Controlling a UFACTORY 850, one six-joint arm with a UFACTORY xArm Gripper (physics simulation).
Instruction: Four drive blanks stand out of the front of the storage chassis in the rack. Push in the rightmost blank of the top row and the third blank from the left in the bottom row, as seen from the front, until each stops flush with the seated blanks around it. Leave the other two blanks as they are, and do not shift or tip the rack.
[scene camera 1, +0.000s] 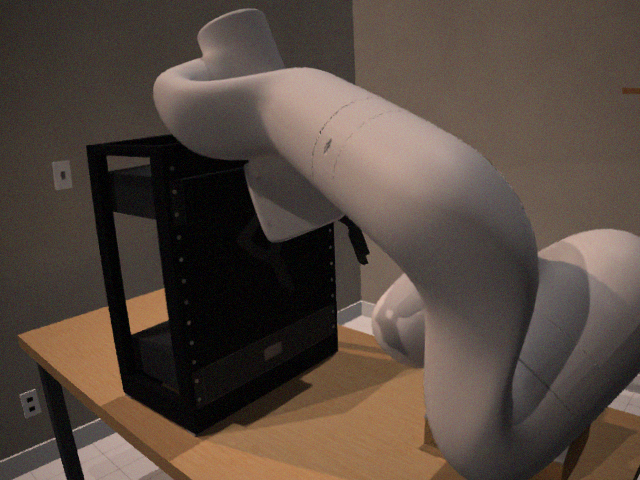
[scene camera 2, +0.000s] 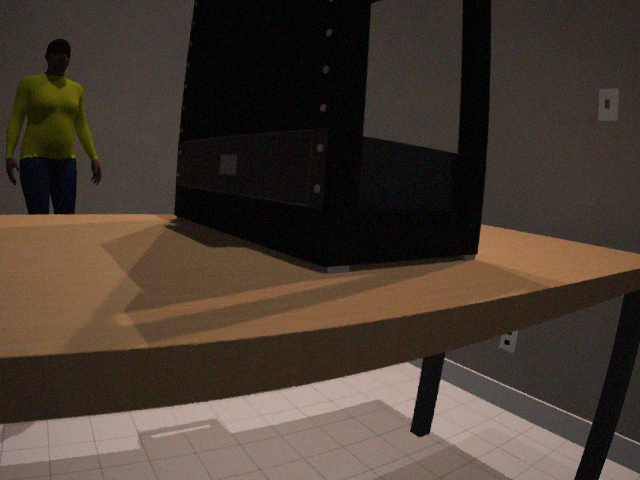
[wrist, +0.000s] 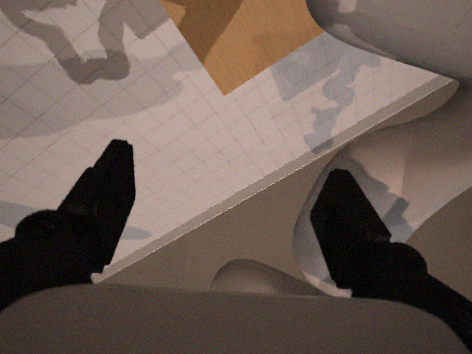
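The black rack (scene camera 1: 114, 268) (scene camera 2: 473, 129) stands upright on the table. The storage chassis front (scene camera 1: 222, 289) is almost black in scene camera 1, and the arm covers part of it. I cannot make out the drive blanks, or which stand out, in any view. My gripper (scene camera 1: 326, 271) (wrist: 231, 181) is open and empty. In scene camera 1 it shows before the rack's front, one finger against the dark face and the other past its right edge; the gap to the face cannot be told. In the wrist view the fingers are wide apart, with floor and wall behind them. The gripper does not show in scene camera 2.
The table (scene camera 1: 361, 413) (scene camera 2: 232, 330) (wrist: 225, 65) carries the rack. A lower panel with a pale label (scene camera 1: 272, 351) (scene camera 2: 228, 164) is in the rack. My white arm (scene camera 1: 413, 170) arches before the rack's upper front. A person in yellow (scene camera 2: 49, 116) stands beyond the table.
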